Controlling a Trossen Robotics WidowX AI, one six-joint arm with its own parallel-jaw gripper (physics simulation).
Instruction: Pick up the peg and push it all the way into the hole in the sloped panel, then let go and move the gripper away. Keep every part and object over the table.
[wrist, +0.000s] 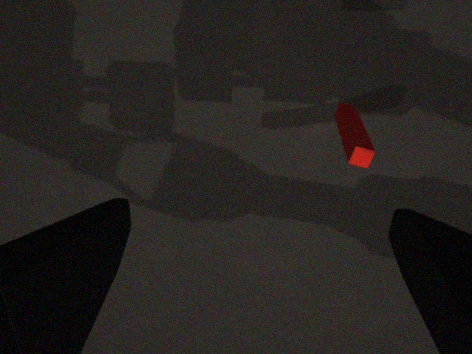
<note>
In view: my gripper (261, 217) and a red peg (359, 150).
</note>
